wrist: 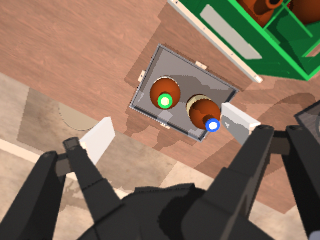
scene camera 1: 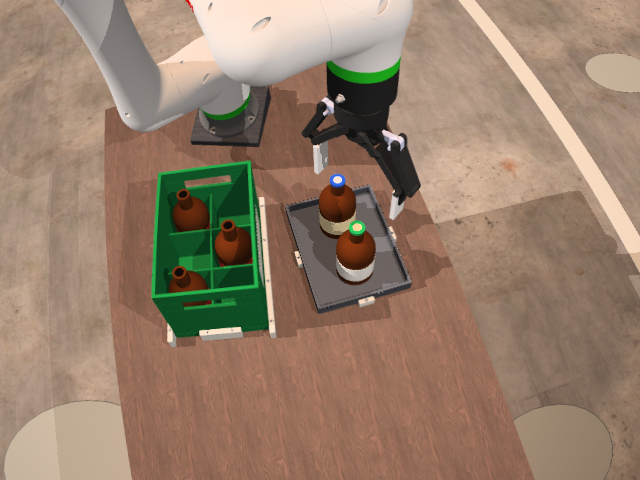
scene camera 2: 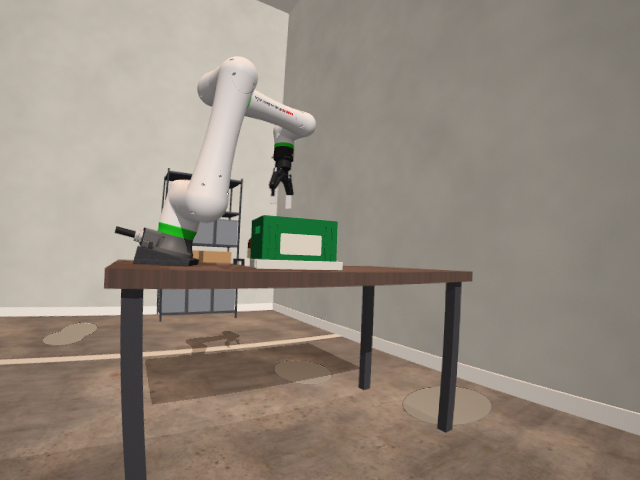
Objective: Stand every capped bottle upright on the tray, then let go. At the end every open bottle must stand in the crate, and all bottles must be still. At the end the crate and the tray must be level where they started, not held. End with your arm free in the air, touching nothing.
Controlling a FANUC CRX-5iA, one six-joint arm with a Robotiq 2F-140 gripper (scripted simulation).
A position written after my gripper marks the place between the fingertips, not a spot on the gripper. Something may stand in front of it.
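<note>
Scene camera 1 gives me a view of my gripper [scene camera 1: 357,190]. I find my gripper [wrist: 165,120] in the wrist view as well, and scene camera 2 also shows the gripper [scene camera 2: 281,206]. A green crate [scene camera 1: 233,200] is there for me to see too.
</note>
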